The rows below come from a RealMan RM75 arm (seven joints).
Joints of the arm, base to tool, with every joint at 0 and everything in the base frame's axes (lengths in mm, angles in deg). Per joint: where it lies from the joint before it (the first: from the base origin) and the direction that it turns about. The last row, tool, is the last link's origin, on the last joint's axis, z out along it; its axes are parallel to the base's.
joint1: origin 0 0 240.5 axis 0 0 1
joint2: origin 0 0 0 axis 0 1 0
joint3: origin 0 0 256 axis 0 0 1
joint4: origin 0 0 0 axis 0 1 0
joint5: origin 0 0 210 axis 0 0 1
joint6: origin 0 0 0 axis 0 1 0
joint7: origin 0 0 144 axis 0 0 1
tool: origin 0 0 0
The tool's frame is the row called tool.
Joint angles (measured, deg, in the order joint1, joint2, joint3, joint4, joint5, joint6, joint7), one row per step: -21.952 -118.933 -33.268 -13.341 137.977 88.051 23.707; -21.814 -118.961 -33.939 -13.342 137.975 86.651 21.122; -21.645 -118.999 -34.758 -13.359 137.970 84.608 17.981; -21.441 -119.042 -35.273 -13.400 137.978 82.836 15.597; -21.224 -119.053 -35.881 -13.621 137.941 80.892 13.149; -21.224 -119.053 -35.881 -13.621 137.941 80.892 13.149; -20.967 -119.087 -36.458 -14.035 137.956 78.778 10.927; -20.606 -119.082 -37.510 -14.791 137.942 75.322 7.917; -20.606 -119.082 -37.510 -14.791 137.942 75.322 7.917; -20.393 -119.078 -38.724 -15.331 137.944 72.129 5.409; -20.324 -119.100 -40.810 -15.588 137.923 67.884 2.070; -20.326 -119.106 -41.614 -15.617 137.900 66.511 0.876; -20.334 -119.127 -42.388 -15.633 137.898 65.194 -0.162; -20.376 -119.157 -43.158 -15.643 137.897 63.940 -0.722; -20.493 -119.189 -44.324 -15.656 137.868 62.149 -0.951
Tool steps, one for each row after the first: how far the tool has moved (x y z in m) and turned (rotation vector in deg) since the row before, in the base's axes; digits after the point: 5 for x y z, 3 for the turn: -0.00350 0.00176 -0.00070 -1.576 -1.690 1.912; -0.00488 0.00230 -0.00138 -1.999 -1.992 2.610; -0.00428 0.00123 -0.00179 -1.662 -1.469 2.181; -0.00426 0.00150 -0.00171 -1.608 -1.673 2.346; 0.00000 0.00000 0.00000 0.000 0.000 0.000; -0.00382 0.00123 -0.00251 -1.602 -1.610 2.349; -0.00612 0.00236 -0.00341 -2.117 -2.234 3.728; 0.00000 0.00000 0.00000 0.000 0.000 0.000; -0.00604 0.00272 -0.00230 -1.570 -1.845 3.485; -0.00954 0.00448 -0.00128 -1.565 -2.408 4.956; -0.00341 0.00157 0.00006 -0.384 -0.929 1.720; -0.00322 0.00140 -0.00005 -0.340 -0.810 1.617; -0.00291 0.00147 -0.00002 -0.196 -0.399 1.424; -0.00403 0.00241 0.00028 -0.091 -0.079 1.892
